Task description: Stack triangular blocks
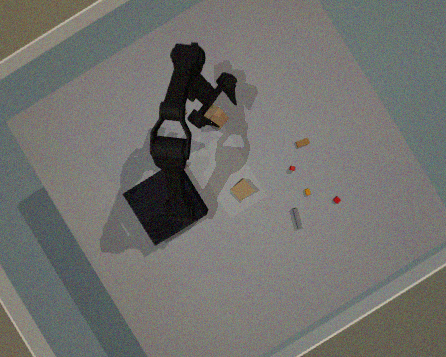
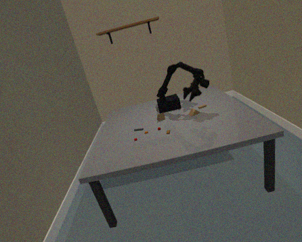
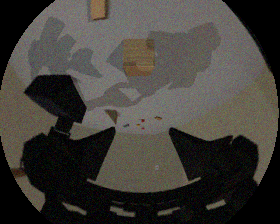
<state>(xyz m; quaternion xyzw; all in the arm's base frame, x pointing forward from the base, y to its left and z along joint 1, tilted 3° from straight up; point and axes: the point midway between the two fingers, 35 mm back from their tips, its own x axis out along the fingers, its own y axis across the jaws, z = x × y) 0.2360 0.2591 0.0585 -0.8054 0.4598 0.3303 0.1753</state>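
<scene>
My gripper tip is 12 cm above the tan triangular block, 4 cm to the right of it and 3 cm past it. Round my gripper tip: grey bar 44 cm to the right, 14 cm below, 12 cm ahead; then orange cube 36 cm to the right, 20 cm ahead, 14 cm below.
</scene>
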